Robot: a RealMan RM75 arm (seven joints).
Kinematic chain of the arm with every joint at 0, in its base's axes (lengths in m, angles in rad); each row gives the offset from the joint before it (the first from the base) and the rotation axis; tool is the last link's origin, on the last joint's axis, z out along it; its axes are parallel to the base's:
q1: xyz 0 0 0.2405 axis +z
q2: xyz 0 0 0 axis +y
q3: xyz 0 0 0.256 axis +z
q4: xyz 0 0 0 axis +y
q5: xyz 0 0 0.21 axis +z
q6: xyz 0 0 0 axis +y
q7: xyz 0 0 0.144 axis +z
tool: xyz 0 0 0
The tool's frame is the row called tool.
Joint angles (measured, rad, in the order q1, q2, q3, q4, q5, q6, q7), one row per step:
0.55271 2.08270 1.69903 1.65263 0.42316 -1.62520 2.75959
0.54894 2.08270 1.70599 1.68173 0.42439 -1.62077 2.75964
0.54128 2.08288 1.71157 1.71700 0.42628 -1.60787 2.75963
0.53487 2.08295 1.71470 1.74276 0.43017 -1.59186 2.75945
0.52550 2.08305 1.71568 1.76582 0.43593 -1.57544 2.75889
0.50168 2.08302 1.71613 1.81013 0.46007 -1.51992 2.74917
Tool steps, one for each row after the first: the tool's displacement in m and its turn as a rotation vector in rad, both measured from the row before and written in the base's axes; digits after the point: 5 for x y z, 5 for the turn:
-0.00474 0.00050 0.00473 0.02179 0.00991 0.02075
-0.00553 0.00056 0.00537 0.02951 0.01350 0.02806
-0.00462 0.00070 0.00382 0.02422 0.01348 0.02468
-0.00348 -0.00002 0.00301 0.02037 0.01353 0.02140
-0.00832 0.00069 0.00563 0.04510 0.03932 0.05954

